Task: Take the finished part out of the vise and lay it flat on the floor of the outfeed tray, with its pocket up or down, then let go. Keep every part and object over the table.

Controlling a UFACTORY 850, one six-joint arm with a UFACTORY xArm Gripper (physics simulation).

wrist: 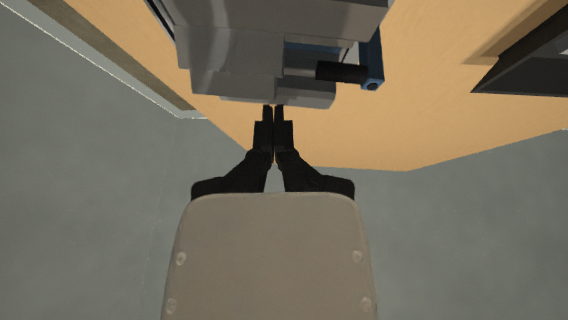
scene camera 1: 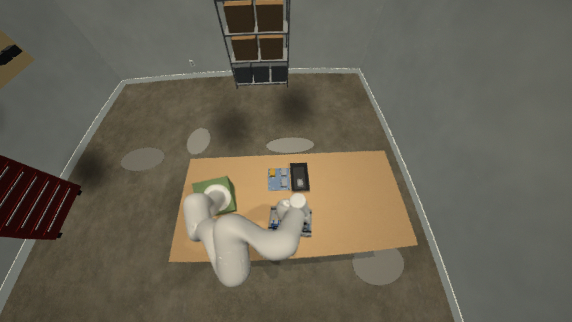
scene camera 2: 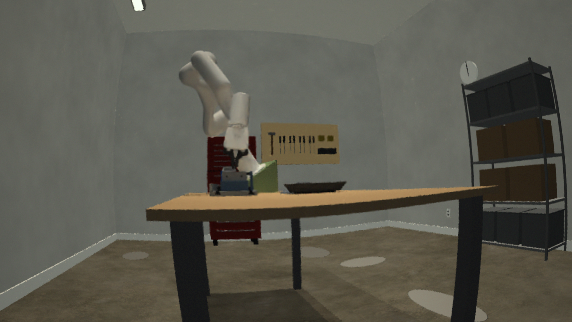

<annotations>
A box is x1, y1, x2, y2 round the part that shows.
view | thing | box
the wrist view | my gripper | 160, 105, 377, 319
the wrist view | grey finished part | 173, 25, 285, 99
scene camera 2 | my gripper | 223, 125, 248, 168
</annotations>
